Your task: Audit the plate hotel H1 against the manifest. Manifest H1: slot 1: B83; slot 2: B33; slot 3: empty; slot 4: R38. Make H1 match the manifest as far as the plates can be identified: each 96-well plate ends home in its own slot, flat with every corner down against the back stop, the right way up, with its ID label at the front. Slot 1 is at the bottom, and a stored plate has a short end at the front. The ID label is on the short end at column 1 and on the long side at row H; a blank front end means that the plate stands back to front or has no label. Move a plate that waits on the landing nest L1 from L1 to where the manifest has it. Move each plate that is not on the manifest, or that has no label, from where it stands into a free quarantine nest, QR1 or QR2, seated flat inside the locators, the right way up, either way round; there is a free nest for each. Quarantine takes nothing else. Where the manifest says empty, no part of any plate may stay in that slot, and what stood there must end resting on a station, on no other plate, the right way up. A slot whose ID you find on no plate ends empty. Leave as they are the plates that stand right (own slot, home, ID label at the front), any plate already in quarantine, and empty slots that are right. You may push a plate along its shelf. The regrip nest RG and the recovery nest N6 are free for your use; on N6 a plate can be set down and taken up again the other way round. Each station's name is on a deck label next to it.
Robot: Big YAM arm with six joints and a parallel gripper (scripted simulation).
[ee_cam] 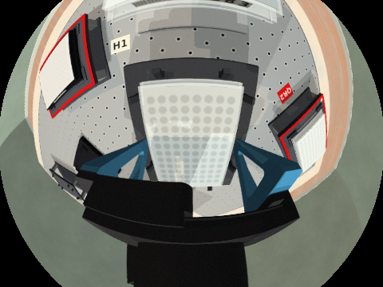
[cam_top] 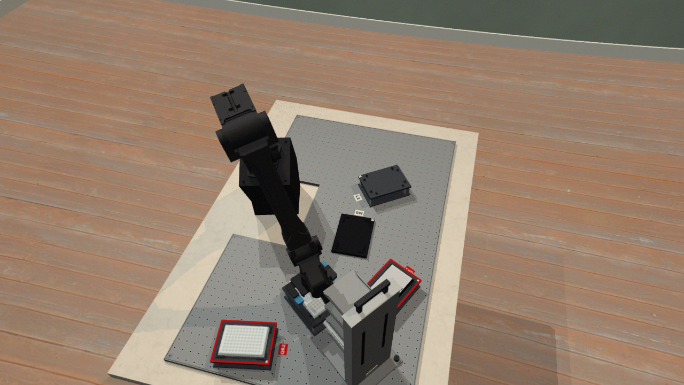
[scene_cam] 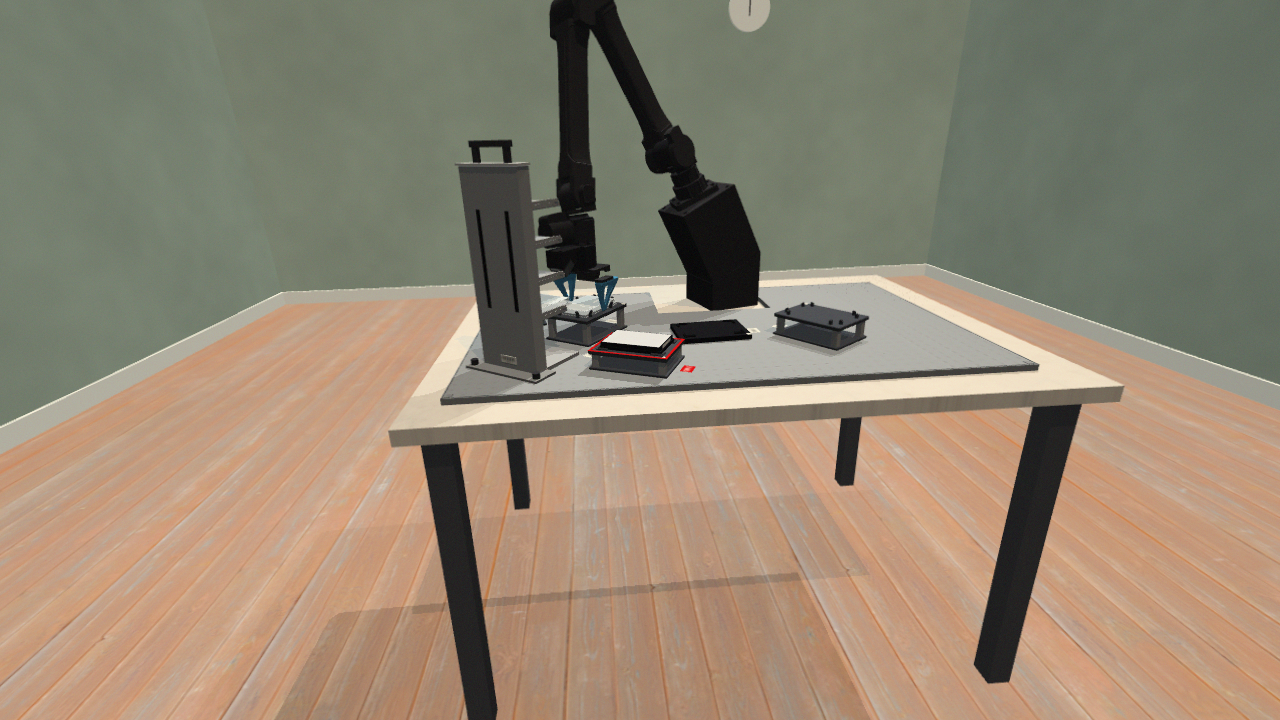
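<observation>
Right now my hand is 1 cm above the regrip nest RG. Round my hand: red-edged quarantine nest QR1: 23 cm ahead, 7 cm to the left, 3 cm below; then H1 deck label: 16 cm ahead, 1 cm to the right, 7 cm below; then red-edged quarantine nest QR2: 17 cm behind, 16 cm to the right, 3 cm below.
</observation>
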